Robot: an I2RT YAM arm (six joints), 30 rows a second.
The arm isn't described. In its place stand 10 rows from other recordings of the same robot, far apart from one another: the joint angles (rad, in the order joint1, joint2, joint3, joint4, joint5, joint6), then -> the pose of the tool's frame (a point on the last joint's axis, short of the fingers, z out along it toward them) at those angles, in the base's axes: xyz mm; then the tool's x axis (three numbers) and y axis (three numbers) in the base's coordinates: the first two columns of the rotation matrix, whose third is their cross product.
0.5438, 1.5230, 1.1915, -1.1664, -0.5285, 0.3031 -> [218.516 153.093 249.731 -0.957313 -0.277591 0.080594 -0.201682 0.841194 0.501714]
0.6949, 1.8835, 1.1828, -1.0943, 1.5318, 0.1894 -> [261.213 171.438 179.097 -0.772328 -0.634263 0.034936 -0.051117 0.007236 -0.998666]
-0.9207, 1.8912, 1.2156, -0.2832, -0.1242, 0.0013 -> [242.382 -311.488 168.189 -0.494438 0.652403 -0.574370 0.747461 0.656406 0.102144]
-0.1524, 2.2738, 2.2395, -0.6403, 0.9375, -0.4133 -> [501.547 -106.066 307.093 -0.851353 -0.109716 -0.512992 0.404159 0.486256 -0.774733]
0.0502, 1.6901, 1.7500, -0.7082, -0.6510, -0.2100 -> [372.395 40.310 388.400 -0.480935 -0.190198 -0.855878 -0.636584 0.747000 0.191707]
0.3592, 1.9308, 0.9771, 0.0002, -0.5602, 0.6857 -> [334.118 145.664 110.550 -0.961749 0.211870 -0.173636 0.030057 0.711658 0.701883]
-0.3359, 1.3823, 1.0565, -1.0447, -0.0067, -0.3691 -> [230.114 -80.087 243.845 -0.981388 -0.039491 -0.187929 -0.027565 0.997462 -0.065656]
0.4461, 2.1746, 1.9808, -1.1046, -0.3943, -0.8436 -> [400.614 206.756 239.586 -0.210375 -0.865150 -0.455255 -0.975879 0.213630 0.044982]
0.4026, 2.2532, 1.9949, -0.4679, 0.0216, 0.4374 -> [479.308 203.283 241.036 -0.713058 0.156625 -0.683386 -0.082597 0.949173 0.303725]
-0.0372, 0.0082, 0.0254, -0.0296, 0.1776, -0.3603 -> [108.661 -10.338 178.519 -0.086739 -0.344022 -0.934947 0.195085 0.914449 -0.354578]
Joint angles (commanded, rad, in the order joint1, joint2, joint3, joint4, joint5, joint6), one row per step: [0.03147 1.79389 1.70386 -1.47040 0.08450 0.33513]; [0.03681 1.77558 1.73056 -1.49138 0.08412 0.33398]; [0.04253 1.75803 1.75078 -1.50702 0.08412 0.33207]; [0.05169 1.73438 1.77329 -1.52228 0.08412 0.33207]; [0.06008 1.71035 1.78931 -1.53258 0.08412 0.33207]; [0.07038 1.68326 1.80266 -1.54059 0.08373 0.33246]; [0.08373 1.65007 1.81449 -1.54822 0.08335 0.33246]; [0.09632 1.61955 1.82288 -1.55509 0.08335 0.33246]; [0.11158 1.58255 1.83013 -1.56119 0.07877 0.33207]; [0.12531 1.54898 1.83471 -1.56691 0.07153 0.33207]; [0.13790 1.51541 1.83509 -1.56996 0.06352 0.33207]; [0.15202 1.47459 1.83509 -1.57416 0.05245 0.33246]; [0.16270 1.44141 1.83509 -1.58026 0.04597 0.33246]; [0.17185 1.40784 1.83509 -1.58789 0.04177 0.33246]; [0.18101 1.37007 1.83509 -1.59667 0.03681 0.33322]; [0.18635 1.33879 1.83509 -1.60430 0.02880 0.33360]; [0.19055 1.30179 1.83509 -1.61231 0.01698 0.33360]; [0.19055 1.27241 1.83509 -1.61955 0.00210 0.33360]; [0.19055 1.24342 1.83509 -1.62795 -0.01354 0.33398]
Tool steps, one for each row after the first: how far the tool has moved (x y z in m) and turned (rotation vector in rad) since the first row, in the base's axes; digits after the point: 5 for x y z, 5 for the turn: [-0.00409 0.00162 0.01227 0.00117 -0.02391 0.00649]; [-0.00829 0.00330 0.02259 0.00198 -0.04586 0.01412]; [-0.01411 0.00594 0.03518 0.00342 -0.07673 0.02327]; [-0.02023 0.00822 0.04613 0.00506 -0.10644 0.03165]; [-0.02736 0.01092 0.05712 0.00763 -0.13882 0.04156]; [-0.03652 0.01421 0.06918 0.01104 -0.17608 0.05489]; [-0.04542 0.01706 0.07934 0.01415 -0.20801 0.06739]; [-0.05649 0.02035 0.09058 0.02290 -0.24563 0.08350]; [-0.06696 0.02308 0.09989 0.03423 -0.27729 0.09820]; [-0.07735 0.02528 0.10788 0.04644 -0.30725 0.11206]; [-0.09035 0.02731 0.11699 0.06284 -0.34248 0.12785]; [-0.10141 0.02833 0.12389 0.07358 -0.36854 0.13991]; [-0.11287 0.02863 0.13043 0.08192 -0.39366 0.15009]; [-0.12598 0.02845 0.13730 0.09170 -0.42170 0.15980]; [-0.13697 0.02779 0.14257 0.10321 -0.44417 0.16686]; [-0.15000 0.02654 0.14840 0.11871 -0.47153 0.17437]; [-0.16048 0.02506 0.15262 0.13547 -0.49190 0.17869]; [-0.17105 0.02359 0.15640 0.15284 -0.51063 0.18311]
